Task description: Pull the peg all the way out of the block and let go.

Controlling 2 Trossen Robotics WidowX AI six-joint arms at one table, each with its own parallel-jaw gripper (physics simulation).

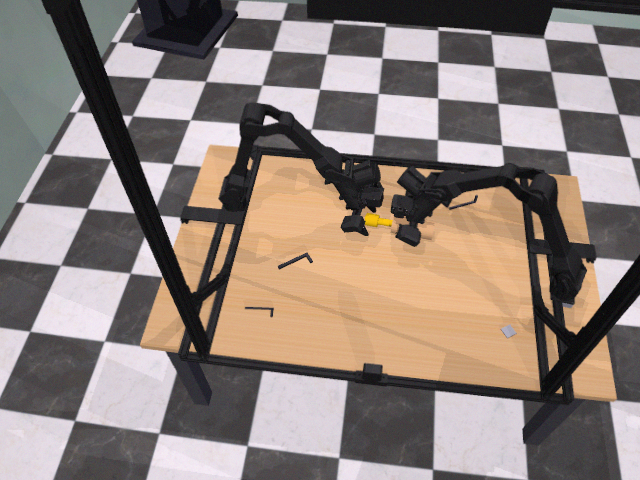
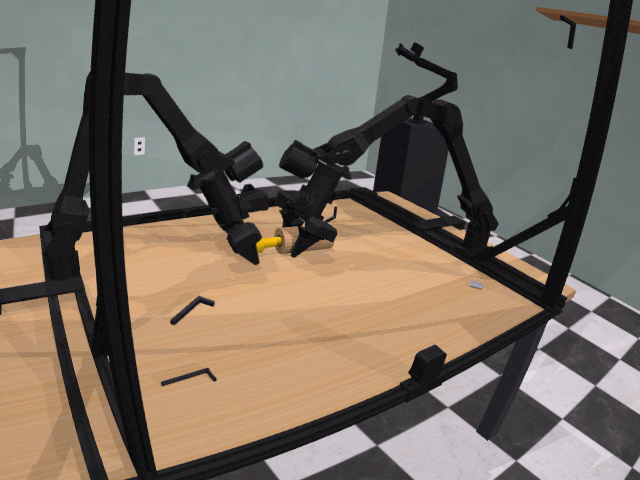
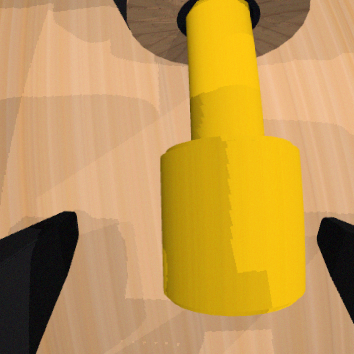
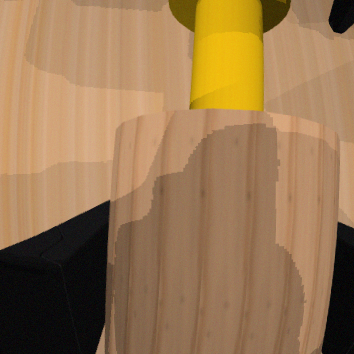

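Where they show: left gripper, between the fingertips: [image 1: 371, 223] [image 2: 250, 254] [image 3: 202, 227] [image 4: 230, 5]; right gripper, between the fingertips: [image 1: 397, 230] [image 2: 286, 251] [image 3: 203, 23] [image 4: 207, 211]; left arm's base, origin of its link: [image 1: 234, 205] [image 2: 62, 275]; right arm's base, origin of its link: [image 1: 562, 292] [image 2: 475, 245].
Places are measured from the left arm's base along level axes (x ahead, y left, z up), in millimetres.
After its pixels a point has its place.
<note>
The yellow peg [image 1: 372, 220] @(x 419, y 52, z 21 mm) [image 2: 267, 243] @(x 444, y 56, z 11 mm) [image 3: 233, 225] @(x 414, y 68, z 25 mm) [image 4: 227, 65] @(x 458, y 65, z 18 mm) has a thick head and a thinner shaft that enters the dark-rimmed hole in the block's end. The round wooden block [image 1: 427, 231] @(x 581, y 54, z 28 mm) [image 2: 323, 243] @(x 571, y 47, z 6 mm) [image 3: 150, 35] @(x 474, y 89, z 2 mm) [image 4: 225, 225] @(x 494, y 65, z 37 mm) lies on its side. My right gripper [image 4: 207, 211] @(x 495, y 69, z -18 mm) is shut on the block, with a finger on each side of it. My left gripper [image 3: 202, 227] @(x 412, y 69, z -18 mm) is open, its fingertips on either side of the peg's head and apart from it. The peg's far end is hidden inside the block.
Two black L-shaped keys [image 1: 293, 260] @(x 236, y -130, z -11 mm) [image 1: 260, 308] @(x 202, y -303, z -14 mm) lie on the table at the left, and another [image 1: 463, 204] @(x 666, y 222, z -14 mm) lies behind the right gripper. A small grey square [image 1: 508, 331] @(x 851, y -174, z -16 mm) lies at the front right. A black frame [image 1: 289, 366] @(x 334, y -435, z -24 mm) borders the table.
</note>
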